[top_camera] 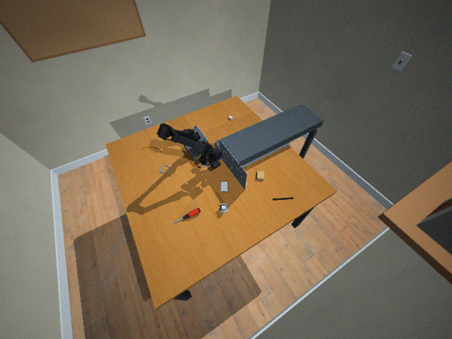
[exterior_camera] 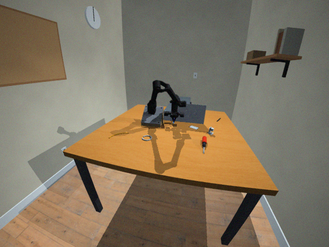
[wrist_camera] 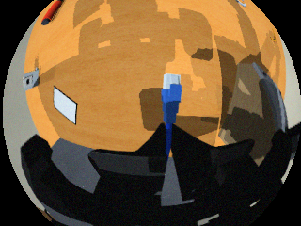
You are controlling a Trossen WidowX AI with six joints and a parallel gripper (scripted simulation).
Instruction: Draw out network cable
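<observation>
The white rectangle lies 200 mm ahead of my hand and 60 mm below it. From my hand the other things lie so: wooden block: 250 mm ahead, 280 mm to the left, 50 mm below; then red screwdriver: 290 mm ahead, 310 mm to the right, 50 mm below; then plug: 30 mm to the right, 20 mm below.
</observation>
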